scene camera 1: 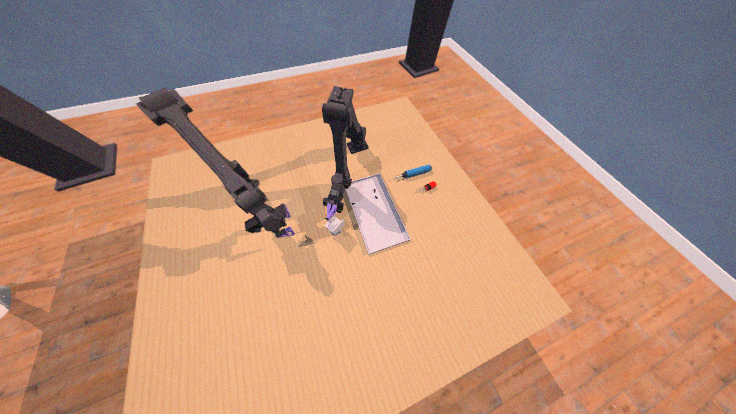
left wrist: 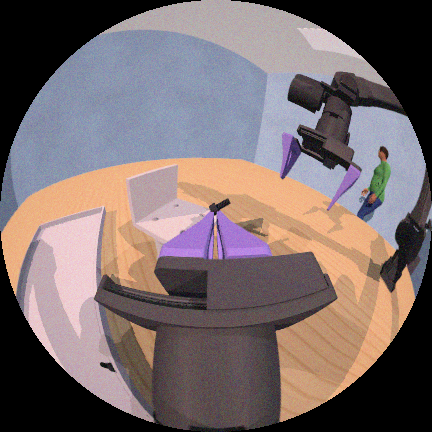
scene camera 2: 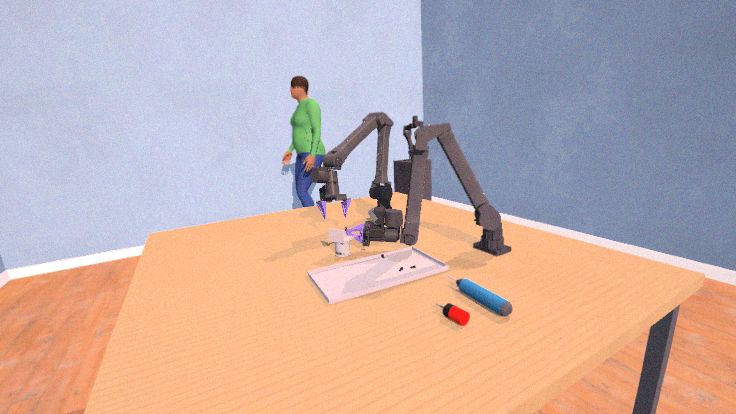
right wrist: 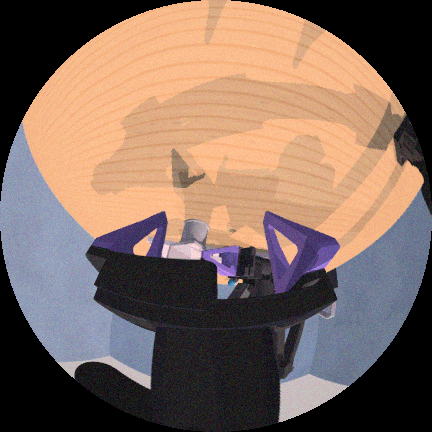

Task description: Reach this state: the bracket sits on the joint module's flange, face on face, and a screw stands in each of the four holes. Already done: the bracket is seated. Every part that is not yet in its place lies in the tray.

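Frame: origin at the left arm's base, x right, y back, z down, level; centimetres.
Seen in the pictures: left gripper, fingertip midpoint: (scene camera 1: pixel 327 220) (left wrist: pixel 214 215) (scene camera 2: pixel 345 232) (right wrist: pixel 201 253); right gripper, fingertip midpoint: (scene camera 1: pixel 291 225) (left wrist: pixel 303 192) (scene camera 2: pixel 335 218) (right wrist: pixel 214 216); left arm's base, origin of the base link: (scene camera 1: pixel 357 146) (scene camera 2: pixel 491 249); right arm's base, origin of the base link: (left wrist: pixel 387 276) (scene camera 2: pixel 384 215).
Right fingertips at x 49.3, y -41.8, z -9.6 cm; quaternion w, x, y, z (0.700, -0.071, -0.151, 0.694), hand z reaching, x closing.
Observation:
Offsets run from my right fingertips to a thing's top centre. "spot": to the spot under its first point. Level surfaces: height alone.
The pale L-shaped bracket (scene camera 1: pixel 335 225) (scene camera 2: pixel 337 235) (left wrist: pixel 151 195) sits on the grey joint module @[dy -5.8, dx -17.9, dz +3.2 cm] (scene camera 2: pixel 342 249) (right wrist: pixel 196 230). In the left wrist view several holes in its flat plate show without screws; part of the plate is hidden behind my fingers. My left gripper (scene camera 1: pixel 327 217) (scene camera 2: pixel 348 231) (left wrist: pixel 214 215) is shut on a black screw @[dy -2.5, dx -15.5, dz -0.3 cm] (left wrist: pixel 221 205), held at the fingertips by the plate's edge and tilted in that view. My right gripper (scene camera 1: pixel 291 222) (scene camera 2: pixel 335 216) (left wrist: pixel 303 192) (right wrist: pixel 214 216) is open and empty, above and beyond the bracket. Three dark screws @[dy +4.1, dx -31.4, dz +8.0 cm] (scene camera 1: pixel 353 203) (scene camera 2: pixel 382 255) @[dy +2.8, dx -44.5, dz +8.1 cm] (scene camera 2: pixel 401 268) @[dy +7.1, dx -45.4, dz +8.1 cm] (scene camera 2: pixel 413 266) lie in the tray @[dy -3.9, dx -40.4, dz +8.0 cm] (scene camera 1: pixel 383 242) (scene camera 2: pixel 334 290).
A blue screwdriver @[spot: dy +8.3, dx -72.8, dz +5.7 cm] (scene camera 1: pixel 417 170) (scene camera 2: pixel 483 297) and a short red screwdriver @[dy -2.9, dx -73.5, dz +6.1 cm] (scene camera 1: pixel 430 185) (scene camera 2: pixel 456 314) lie on the table @[dz +9.6 cm] (scene camera 1: pixel 308 350) (scene camera 2: pixel 257 350), past the tray from the bracket. A person in green (scene camera 2: pixel 307 126) (left wrist: pixel 380 177) stands beyond the table.

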